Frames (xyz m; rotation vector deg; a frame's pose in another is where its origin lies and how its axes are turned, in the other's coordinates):
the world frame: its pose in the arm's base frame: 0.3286 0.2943 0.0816 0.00 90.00 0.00
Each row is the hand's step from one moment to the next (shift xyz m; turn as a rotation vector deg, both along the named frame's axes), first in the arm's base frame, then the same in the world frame.
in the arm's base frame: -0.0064 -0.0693 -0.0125 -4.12 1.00 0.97
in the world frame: 0.0125 -0.0693 -0.0064 -0.97 1.00 -4.12
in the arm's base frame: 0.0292 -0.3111 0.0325 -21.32 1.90 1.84
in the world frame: -0.0325 -0.3111 0.0292 -1.84 1.90 -21.32
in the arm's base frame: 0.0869 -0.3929 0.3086 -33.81 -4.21 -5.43
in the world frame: -0.3086 -0.3929 0.0869 5.43 -4.21 -33.81
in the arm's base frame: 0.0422 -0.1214 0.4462 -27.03 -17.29 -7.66
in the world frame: -0.4462 -0.1214 0.0422 7.66 -17.29 -27.03
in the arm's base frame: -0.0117 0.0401 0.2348 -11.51 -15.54 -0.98
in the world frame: -0.2348 0.0401 -0.0117 0.98 -15.54 -11.51
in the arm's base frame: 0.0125 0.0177 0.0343 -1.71 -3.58 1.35
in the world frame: -0.0343 0.0177 0.0125 -1.35 -3.58 -1.71
